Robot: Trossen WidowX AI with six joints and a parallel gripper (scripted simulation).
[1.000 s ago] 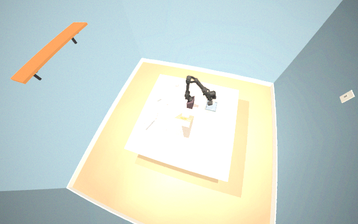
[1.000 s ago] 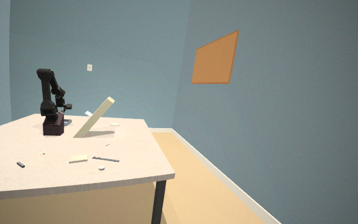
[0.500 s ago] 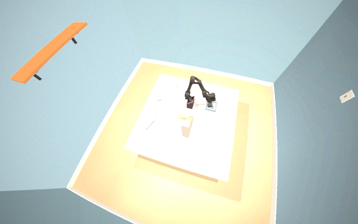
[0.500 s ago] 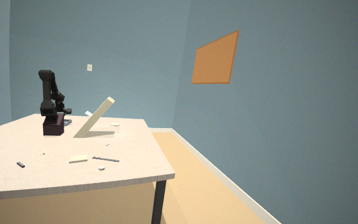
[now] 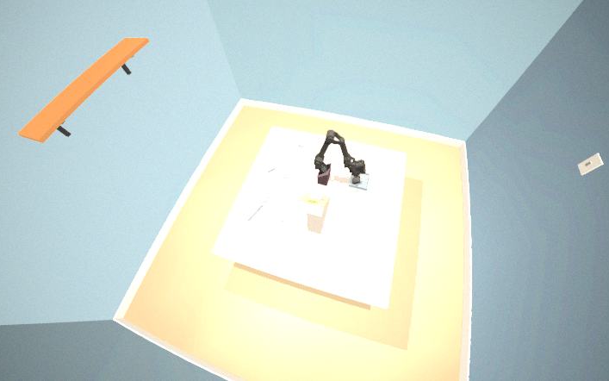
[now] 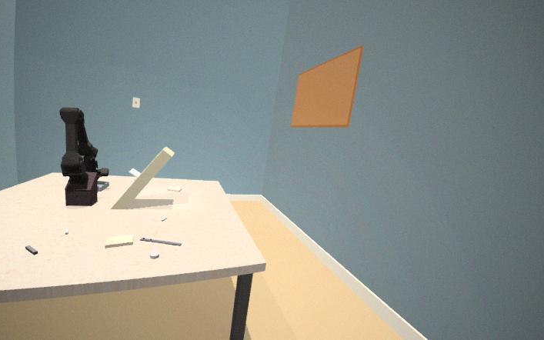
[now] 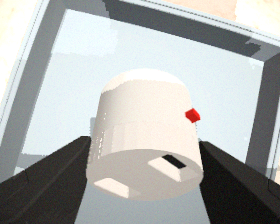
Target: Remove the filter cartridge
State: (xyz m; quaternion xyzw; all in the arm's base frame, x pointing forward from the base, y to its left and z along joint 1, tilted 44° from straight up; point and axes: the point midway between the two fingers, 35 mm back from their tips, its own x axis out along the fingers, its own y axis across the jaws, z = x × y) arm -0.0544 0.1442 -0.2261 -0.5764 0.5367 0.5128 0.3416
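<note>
The white filter cartridge is right at my gripper tip. Also, from my gripper tip: cream service panel (380 mm ahead, 270 mm to the right, 130 mm above); tray (40 mm below).
</note>
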